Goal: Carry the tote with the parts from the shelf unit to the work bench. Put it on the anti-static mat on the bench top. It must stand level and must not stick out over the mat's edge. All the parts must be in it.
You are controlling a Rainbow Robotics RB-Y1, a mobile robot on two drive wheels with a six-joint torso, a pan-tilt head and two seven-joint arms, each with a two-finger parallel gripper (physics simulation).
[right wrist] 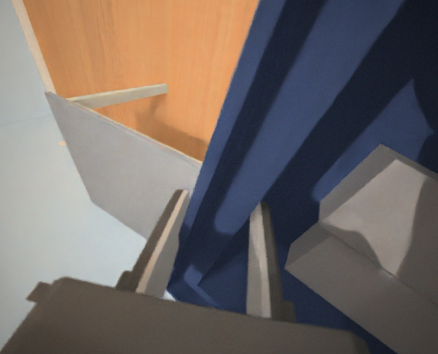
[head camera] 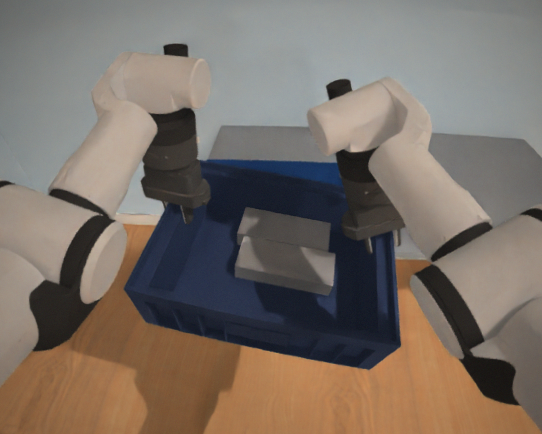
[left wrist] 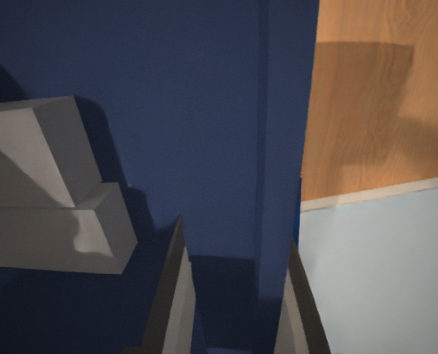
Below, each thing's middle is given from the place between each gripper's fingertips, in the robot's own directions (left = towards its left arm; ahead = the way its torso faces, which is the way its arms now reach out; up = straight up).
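There's the dark blue tote (head camera: 184, 280), and my right gripper's 20 mm past it, 200 mm to the right of it and 20 mm above it.
As for the tote and my left hand, the hand's 180 mm to the left of it, 50 mm above it and 40 mm past it.
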